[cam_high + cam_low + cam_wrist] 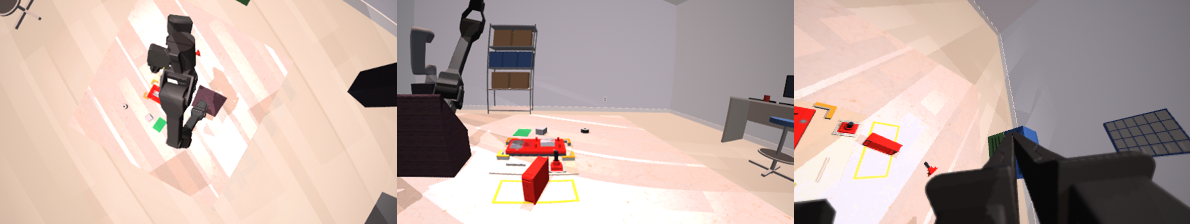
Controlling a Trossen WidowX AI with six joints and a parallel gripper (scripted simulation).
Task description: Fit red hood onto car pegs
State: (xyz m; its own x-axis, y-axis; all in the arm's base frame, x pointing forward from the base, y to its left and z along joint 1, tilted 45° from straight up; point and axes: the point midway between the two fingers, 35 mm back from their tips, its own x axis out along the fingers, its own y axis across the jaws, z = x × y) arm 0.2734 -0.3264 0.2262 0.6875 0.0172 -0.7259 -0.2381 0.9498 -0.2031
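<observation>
Now: gripper tip 51 cm above the red hood and 10 cm short of it. Round my gripper tip: orange-cornered jig: 53 cm below, 19 cm to the left, 6 cm ahead; grey engine block: 52 cm below, 23 cm to the left, 9 cm ahead; black post: 51 cm below, 13 cm ahead, 11 cm to the left.
</observation>
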